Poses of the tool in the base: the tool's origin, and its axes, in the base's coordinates. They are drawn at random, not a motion.
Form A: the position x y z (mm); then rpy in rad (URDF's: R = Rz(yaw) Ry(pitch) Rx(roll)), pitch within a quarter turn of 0, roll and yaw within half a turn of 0.
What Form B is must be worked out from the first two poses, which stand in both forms.
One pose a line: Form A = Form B
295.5, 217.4, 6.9, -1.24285, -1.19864, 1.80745 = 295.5, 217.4, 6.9, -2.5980, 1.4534, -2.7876
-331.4, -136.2, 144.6, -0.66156, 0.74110, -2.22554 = -331.4, -136.2, 144.6, -1.3691, 0.9495, -0.5912
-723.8, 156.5, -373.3, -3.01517, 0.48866, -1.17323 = -723.8, 156.5, -373.3, 1.7040, 2.6381, -0.2329
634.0, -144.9, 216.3, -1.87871, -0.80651, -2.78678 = 634.0, -144.9, 216.3, -1.4417, 1.7821, -2.4013
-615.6, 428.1, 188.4, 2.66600, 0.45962, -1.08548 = -615.6, 428.1, 188.4, 2.9159, 2.4927, 0.7465
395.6, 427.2, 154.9, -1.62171, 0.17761, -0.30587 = 395.6, 427.2, 154.9, 1.2739, 1.6209, -1.3930
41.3, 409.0, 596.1, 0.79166, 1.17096, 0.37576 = 41.3, 409.0, 596.1, -0.4569, 1.2937, 0.2921
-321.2, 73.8, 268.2, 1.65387, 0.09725, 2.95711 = -321.2, 73.8, 268.2, 1.3782, 1.6535, 1.4732
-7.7, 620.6, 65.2, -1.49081, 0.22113, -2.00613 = -7.7, 620.6, 65.2, -0.4529, 1.4928, -1.3490
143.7, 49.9, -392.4, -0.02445, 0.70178, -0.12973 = 143.7, 49.9, -392.4, -0.0919, 0.7021, -0.0289
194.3, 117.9, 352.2, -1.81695, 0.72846, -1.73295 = 194.3, 117.9, 352.2, 0.0036, 1.7536, -0.8271
